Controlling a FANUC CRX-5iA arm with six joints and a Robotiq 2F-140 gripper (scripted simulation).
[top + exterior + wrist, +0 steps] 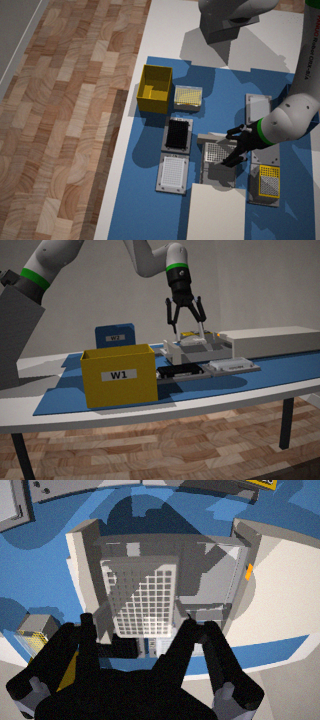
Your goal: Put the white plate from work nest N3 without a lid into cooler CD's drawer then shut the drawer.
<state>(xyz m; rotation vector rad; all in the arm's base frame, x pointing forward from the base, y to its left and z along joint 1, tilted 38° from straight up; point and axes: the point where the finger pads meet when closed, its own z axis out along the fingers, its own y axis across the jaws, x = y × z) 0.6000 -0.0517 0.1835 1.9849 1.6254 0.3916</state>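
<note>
My gripper is now 3 cm short of the cooler drawer and 7 cm above it. From my hand the other things lie so: black plate: 9 cm behind, 19 cm to the right, 8 cm below; lid: 26 cm behind, 17 cm to the left, 8 cm below; yellow rack: 7 cm ahead, 19 cm to the left, 4 cm below.
</note>
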